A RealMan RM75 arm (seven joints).
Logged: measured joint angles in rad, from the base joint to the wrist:
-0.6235 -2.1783 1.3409 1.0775 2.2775 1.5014 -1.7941
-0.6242 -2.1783 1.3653 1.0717 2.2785 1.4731 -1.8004
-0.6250 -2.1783 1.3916 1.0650 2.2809 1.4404 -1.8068
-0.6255 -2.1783 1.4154 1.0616 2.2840 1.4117 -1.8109
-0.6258 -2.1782 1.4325 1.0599 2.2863 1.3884 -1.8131
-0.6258 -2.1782 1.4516 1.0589 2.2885 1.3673 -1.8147
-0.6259 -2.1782 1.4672 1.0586 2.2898 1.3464 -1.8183
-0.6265 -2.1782 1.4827 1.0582 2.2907 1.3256 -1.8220
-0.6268 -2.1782 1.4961 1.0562 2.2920 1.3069 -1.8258
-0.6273 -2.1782 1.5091 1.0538 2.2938 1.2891 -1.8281
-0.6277 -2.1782 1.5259 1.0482 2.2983 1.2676 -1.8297
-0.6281 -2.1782 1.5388 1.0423 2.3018 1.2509 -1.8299
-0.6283 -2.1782 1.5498 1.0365 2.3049 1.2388 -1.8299
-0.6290 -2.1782 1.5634 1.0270 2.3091 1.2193 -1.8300
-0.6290 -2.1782 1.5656 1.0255 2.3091 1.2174 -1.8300
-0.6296 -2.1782 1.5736 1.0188 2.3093 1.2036 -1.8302
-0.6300 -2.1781 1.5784 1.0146 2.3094 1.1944 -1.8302
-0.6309 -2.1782 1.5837 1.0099 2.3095 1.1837 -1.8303
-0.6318 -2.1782 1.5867 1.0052 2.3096 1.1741 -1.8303
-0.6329 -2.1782 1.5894 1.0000 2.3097 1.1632 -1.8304
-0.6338 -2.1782 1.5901 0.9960 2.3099 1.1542 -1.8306
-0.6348 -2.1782 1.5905 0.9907 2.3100 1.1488 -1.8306
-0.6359 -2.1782 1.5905 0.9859 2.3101 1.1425 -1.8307
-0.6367 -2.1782 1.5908 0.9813 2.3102 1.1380 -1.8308
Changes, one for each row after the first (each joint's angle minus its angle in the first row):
-0.0007 0.0000 0.0244 -0.0058 0.0010 -0.0283 -0.0063
-0.0015 0.0000 0.0507 -0.0125 0.0034 -0.0610 -0.0127
-0.0020 0.0000 0.0745 -0.0159 0.0065 -0.0897 -0.0168
-0.0023 0.0001 0.0916 -0.0176 0.0088 -0.1130 -0.0190
-0.0023 0.0001 0.1107 -0.0186 0.0110 -0.1341 -0.0206
-0.0024 0.0001 0.1263 -0.0189 0.0123 -0.1550 -0.0242
-0.0030 0.0001 0.1418 -0.0193 0.0132 -0.1758 -0.0279
-0.0033 0.0001 0.1552 -0.0213 0.0145 -0.1945 -0.0317
-0.0038 0.0001 0.1682 -0.0237 0.0163 -0.2123 -0.0340
-0.0042 0.0001 0.1850 -0.0293 0.0208 -0.2338 -0.0356
-0.0046 0.0001 0.1979 -0.0352 0.0243 -0.2505 -0.0358
-0.0048 0.0001 0.2089 -0.0410 0.0274 -0.2626 -0.0358
-0.0055 0.0001 0.2225 -0.0505 0.0316 -0.2821 -0.0359
-0.0055 0.0001 0.2247 -0.0520 0.0316 -0.2840 -0.0359
-0.0061 0.0001 0.2327 -0.0587 0.0318 -0.2978 -0.0361
-0.0065 0.0002 0.2375 -0.0629 0.0319 -0.3070 -0.0361
-0.0074 0.0001 0.2428 -0.0676 0.0320 -0.3177 -0.0362
-0.0083 0.0001 0.2458 -0.0723 0.0321 -0.3273 -0.0362
-0.0094 0.0001 0.2485 -0.0775 0.0322 -0.3382 -0.0363
-0.0103 0.0001 0.2492 -0.0815 0.0324 -0.3472 -0.0365
-0.0113 0.0001 0.2496 -0.0868 0.0325 -0.3526 -0.0365
-0.0124 0.0001 0.2496 -0.0916 0.0326 -0.3589 -0.0366
-0.0132 0.0001 0.2499 -0.0962 0.0327 -0.3634 -0.0367

